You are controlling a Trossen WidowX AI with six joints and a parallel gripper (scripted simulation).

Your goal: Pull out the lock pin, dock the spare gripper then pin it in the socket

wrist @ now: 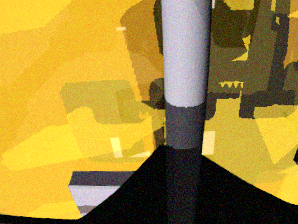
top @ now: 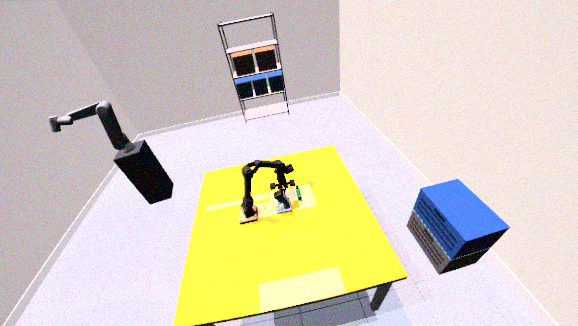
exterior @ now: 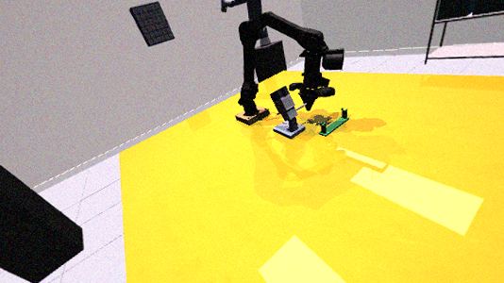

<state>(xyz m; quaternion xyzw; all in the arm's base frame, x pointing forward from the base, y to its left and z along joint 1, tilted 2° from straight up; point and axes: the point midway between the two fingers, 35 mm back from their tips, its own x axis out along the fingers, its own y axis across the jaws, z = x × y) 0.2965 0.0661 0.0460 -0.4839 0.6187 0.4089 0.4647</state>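
The mount is 3 cm behind my gripper tip and 9 cm to the right of it. Round my gripper tip: spare gripper (4 cm behind, 9 cm to the right, 8 cm above); then green cradle (11 cm ahead, 1 cm to the right, 2 cm below).
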